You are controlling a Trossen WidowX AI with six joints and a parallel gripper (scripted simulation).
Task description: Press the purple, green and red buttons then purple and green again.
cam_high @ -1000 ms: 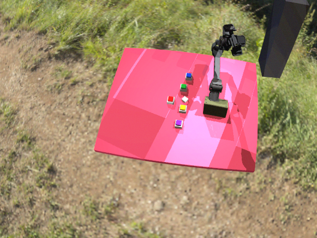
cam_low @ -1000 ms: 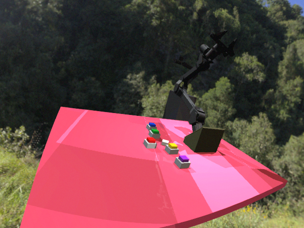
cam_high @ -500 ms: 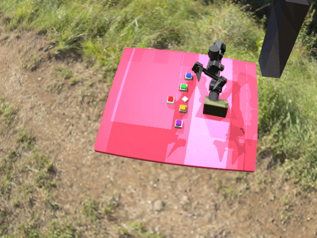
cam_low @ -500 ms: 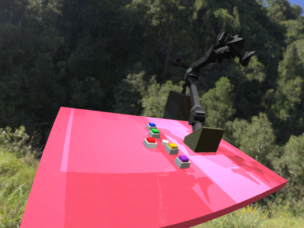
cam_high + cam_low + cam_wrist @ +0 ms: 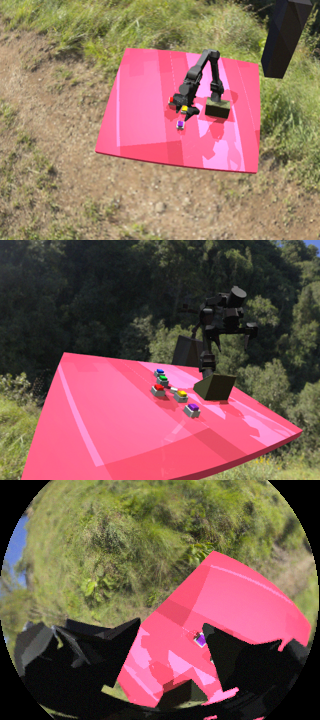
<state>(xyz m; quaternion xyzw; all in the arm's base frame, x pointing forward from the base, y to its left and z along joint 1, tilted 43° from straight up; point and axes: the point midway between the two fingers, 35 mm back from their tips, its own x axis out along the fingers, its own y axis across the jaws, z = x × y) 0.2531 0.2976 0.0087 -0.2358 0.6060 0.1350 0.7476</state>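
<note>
Right now the purple button is 1 cm ahead of my gripper tip, 8 cm to the right of it and 25 cm below it. Round my gripper tip: yellow button: 2 cm behind, 19 cm to the right, 25 cm below; then small white block: 3 cm behind, 27 cm to the right, 28 cm below; then red button: 7 cm ahead, 26 cm to the right, 25 cm below.
</note>
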